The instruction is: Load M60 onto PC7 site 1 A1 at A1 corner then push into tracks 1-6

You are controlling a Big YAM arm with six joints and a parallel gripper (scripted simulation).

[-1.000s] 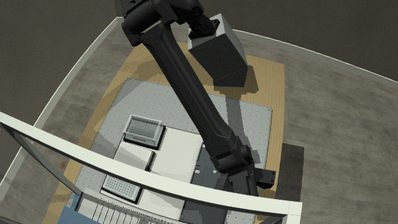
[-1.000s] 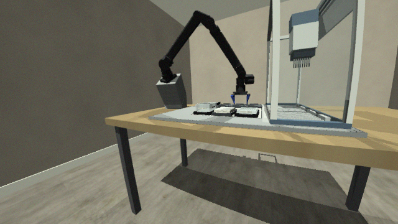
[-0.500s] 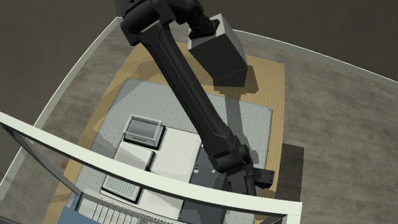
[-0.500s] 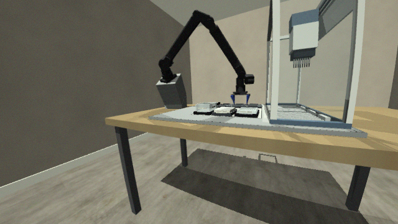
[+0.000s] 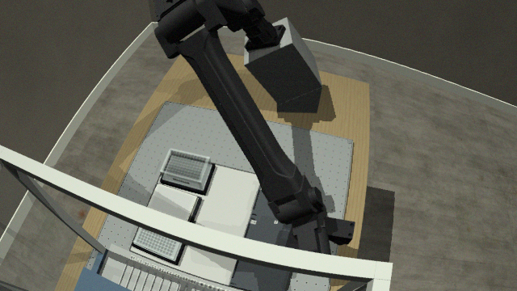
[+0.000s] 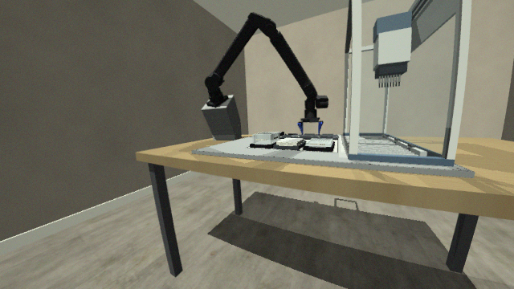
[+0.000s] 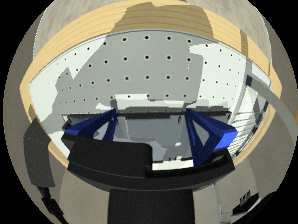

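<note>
Right now my hand is 1 cm short of the nest S2, 35 cm to the left of it and 1 cm above it. Also, from my hand: white frame bar (21 cm ahead, 20 cm to the right, 45 cm above); dark carrier PC7 (7 cm to the right).
</note>
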